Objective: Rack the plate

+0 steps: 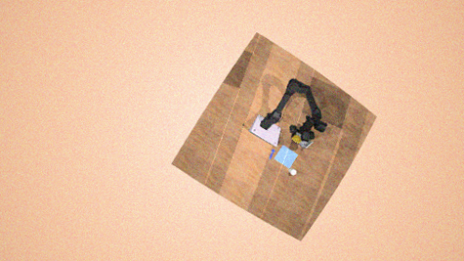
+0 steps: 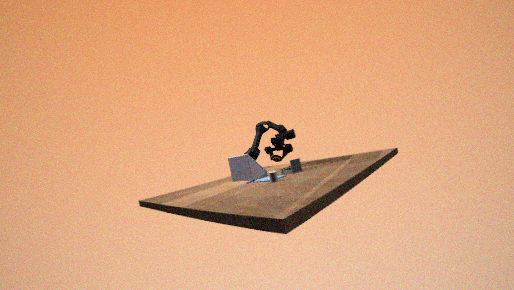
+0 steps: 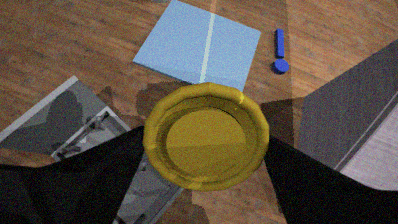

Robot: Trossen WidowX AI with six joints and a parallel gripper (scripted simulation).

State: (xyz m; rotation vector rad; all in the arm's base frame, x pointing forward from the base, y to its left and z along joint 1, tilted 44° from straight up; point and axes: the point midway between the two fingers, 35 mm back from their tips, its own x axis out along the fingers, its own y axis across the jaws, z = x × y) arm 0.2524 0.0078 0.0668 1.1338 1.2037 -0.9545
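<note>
My gripper tip is now 7 cm short of the grey dish rack, 4 cm to the right of it and 7 cm above it. Also, from my gripper tip: blue spoon: 8 cm behind, 18 cm to the right, 9 cm below; grey cup: 13 cm ahead, 22 cm to the right, 7 cm below; yellow plate: 1 cm above.
</note>
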